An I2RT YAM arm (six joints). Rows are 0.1 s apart.
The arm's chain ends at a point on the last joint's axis. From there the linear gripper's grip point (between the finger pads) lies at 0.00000 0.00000 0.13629 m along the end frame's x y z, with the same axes.
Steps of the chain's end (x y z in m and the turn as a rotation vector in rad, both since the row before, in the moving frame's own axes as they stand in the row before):
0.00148 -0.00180 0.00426 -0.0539 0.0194 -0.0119
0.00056 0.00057 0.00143 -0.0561 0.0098 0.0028
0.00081 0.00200 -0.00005 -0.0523 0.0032 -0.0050
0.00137 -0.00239 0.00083 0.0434 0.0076 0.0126
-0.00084 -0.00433 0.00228 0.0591 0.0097 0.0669
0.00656 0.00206 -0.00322 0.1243 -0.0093 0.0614
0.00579 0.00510 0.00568 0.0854 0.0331 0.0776
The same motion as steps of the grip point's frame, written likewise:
0.00417 0.00553 0.00404 -0.0539 0.0194 -0.0119
0.00188 0.00821 0.00121 -0.0561 0.0098 0.0028
0.00126 0.00912 -0.00024 -0.0523 0.0032 -0.0050
0.00244 -0.00830 0.00070 0.0434 0.0076 0.0126
0.00075 -0.01233 0.00204 0.0591 0.0097 0.0669
0.00582 -0.01487 -0.00428 0.1243 -0.0093 0.0614
0.01074 -0.00634 0.00511 0.0854 0.0331 0.0776

